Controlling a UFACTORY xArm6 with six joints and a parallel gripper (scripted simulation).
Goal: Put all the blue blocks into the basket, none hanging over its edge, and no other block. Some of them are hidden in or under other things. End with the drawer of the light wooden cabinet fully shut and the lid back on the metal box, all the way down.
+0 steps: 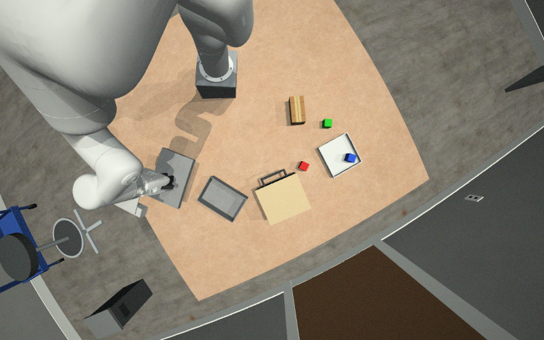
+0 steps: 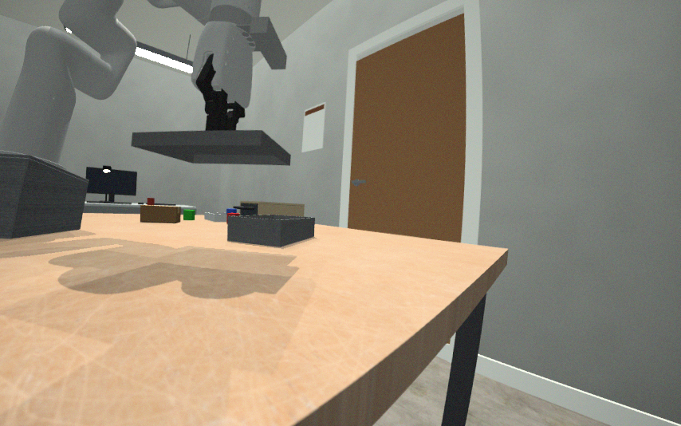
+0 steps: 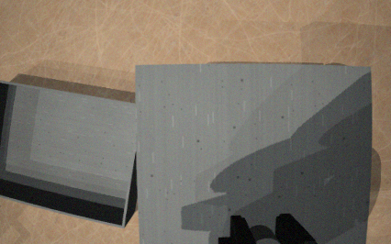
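Now: hand 150 mm short of the metal box, 110 mm to the right of it and 160 mm above it. The rest, counted from my hand: light wooden cabinet: 230 mm ahead, 350 mm to the left, 150 mm below; then small brown box: 80 mm behind, 540 mm to the left, 150 mm below; then red block: 140 mm ahead, 480 mm to the left, 170 mm below.
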